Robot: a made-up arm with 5 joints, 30 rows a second.
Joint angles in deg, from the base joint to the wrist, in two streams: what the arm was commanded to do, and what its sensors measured. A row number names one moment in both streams.
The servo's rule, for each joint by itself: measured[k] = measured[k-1] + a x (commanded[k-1-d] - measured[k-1]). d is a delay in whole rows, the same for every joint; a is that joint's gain. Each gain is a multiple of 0.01, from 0.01 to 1. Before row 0 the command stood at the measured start. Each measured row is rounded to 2 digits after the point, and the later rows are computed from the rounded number. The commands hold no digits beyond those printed.
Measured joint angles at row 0:
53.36 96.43 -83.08 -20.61 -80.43
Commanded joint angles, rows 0 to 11:
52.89 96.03 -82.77 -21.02 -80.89
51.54 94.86 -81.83 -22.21 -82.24
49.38 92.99 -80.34 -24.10 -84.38
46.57 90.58 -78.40 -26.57 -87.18
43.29 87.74 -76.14 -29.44 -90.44
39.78 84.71 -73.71 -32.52 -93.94
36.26 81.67 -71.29 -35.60 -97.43
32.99 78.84 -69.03 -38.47 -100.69
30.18 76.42 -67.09 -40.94 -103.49
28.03 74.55 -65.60 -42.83 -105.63
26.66 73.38 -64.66 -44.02 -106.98
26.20 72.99 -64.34 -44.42 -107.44
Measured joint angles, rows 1 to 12:
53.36 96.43 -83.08 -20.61 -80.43
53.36 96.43 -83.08 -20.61 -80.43
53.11 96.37 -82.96 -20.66 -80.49
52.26 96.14 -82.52 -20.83 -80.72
50.70 95.67 -81.67 -21.19 -81.20
48.47 94.91 -80.39 -21.78 -81.98
45.67 93.83 -78.73 -22.62 -83.08
42.49 92.46 -76.77 -23.71 -84.49
39.13 90.84 -74.63 -25.02 -86.17
35.81 89.04 -72.45 -26.50 -88.06
32.77 87.15 -70.36 -28.09 -90.07
30.21 85.26 -68.50 -29.71 -92.09
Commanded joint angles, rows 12 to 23:
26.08 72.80 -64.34 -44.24 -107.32
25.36 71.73 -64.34 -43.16 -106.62
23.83 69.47 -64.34 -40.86 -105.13
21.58 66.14 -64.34 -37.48 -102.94
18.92 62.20 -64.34 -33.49 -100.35
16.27 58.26 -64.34 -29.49 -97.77
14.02 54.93 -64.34 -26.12 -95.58
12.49 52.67 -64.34 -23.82 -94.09
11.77 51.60 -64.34 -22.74 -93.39
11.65 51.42 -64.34 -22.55 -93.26
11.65 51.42 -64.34 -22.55 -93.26
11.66 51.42 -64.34 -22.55 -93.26
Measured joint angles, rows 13 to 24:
28.29 83.48 -67.00 -31.28 -94.03
27.16 81.91 -65.96 -32.73 -95.77
26.58 80.54 -65.33 -34.00 -97.27
25.92 79.22 -64.94 -35.01 -98.49
24.79 77.76 -64.71 -35.65 -99.35
23.06 76.02 -64.57 -35.85 -99.82
20.82 73.95 -64.48 -35.59 -99.89
18.36 71.60 -64.43 -34.92 -99.61
16.02 69.10 -64.39 -33.95 -99.09
14.11 66.64 -64.37 -32.84 -98.44
12.85 64.38 -64.36 -31.73 -97.78
12.20 62.44 -64.35 -30.72 -97.19

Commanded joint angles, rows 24 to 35:
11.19 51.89 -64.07 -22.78 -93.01
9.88 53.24 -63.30 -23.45 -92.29
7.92 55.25 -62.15 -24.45 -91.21
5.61 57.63 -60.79 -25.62 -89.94
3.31 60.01 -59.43 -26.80 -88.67
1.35 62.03 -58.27 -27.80 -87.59
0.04 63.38 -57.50 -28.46 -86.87
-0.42 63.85 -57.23 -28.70 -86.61
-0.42 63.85 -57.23 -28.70 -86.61
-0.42 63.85 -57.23 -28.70 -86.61
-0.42 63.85 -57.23 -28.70 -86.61
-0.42 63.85 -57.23 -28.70 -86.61
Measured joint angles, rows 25 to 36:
11.90 60.79 -64.35 -29.82 -96.68
11.77 59.38 -64.35 -29.02 -96.24
11.46 58.26 -64.24 -28.33 -95.82
10.61 57.51 -63.87 -27.79 -95.36
9.16 57.17 -63.20 -27.42 -94.82
7.24 57.24 -62.26 -27.22 -94.19
5.12 57.66 -61.16 -27.17 -93.47
3.08 58.32 -60.03 -27.24 -92.71
1.44 59.08 -59.04 -27.37 -91.95
0.44 59.80 -58.33 -27.52 -91.26
-0.02 60.41 -57.90 -27.65 -90.66
-0.24 60.93 -57.64 -27.77 -90.13

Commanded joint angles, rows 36 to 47:
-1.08 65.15 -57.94 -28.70 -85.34
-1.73 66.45 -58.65 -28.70 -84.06
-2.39 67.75 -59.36 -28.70 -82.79
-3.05 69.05 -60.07 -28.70 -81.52
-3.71 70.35 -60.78 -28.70 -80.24
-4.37 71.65 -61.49 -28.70 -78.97
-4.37 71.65 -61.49 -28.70 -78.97
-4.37 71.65 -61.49 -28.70 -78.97
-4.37 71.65 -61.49 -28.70 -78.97
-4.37 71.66 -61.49 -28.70 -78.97
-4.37 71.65 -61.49 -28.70 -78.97
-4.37 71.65 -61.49 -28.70 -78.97
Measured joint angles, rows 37 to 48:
-0.34 61.37 -57.48 -27.87 -89.67
-0.38 61.74 -57.38 -27.96 -89.27
-0.76 62.25 -57.60 -28.04 -88.76
-1.28 62.88 -58.01 -28.11 -88.15
-1.88 63.61 -58.54 -28.17 -87.45
-2.51 64.43 -59.14 -28.23 -86.68
-3.16 65.32 -59.78 -28.28 -85.84
-3.81 66.27 -60.45 -28.33 -84.95
-4.11 67.08 -60.86 -28.37 -84.17
-4.25 67.77 -61.11 -28.41 -83.49
-4.31 68.35 -61.26 -28.44 -82.90
-4.34 68.85 -61.35 -28.47 -82.39

